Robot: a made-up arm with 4 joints.
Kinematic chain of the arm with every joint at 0, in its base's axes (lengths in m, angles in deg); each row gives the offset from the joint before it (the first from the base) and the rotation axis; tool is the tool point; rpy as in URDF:
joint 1: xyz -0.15 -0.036 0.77 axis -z
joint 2: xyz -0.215 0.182 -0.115 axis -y
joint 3: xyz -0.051 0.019 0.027 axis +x
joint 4: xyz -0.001 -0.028 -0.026 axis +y
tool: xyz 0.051 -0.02 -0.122 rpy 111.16 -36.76 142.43
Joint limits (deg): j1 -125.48..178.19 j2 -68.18..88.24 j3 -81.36..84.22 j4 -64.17..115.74
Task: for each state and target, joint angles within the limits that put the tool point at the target. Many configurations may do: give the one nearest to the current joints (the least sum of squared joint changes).
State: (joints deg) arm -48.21 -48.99 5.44 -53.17
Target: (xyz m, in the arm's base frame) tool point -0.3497 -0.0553 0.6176
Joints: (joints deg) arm -49.10 -32.85 -25.12 -58.93
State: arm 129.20 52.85 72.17 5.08
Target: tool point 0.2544 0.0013 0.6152
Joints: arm 115.43 37.49 84.22 7.85
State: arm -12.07 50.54 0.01 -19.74
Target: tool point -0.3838 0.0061 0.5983
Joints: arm -50.28 42.30 23.26 -18.06
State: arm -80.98 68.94 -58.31 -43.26
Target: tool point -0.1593 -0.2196 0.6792
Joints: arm -117.17 75.05 -34.22 -20.09
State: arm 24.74 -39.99 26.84 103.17
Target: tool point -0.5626 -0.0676 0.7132
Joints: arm -25.63 -34.71 -2.26 89.39
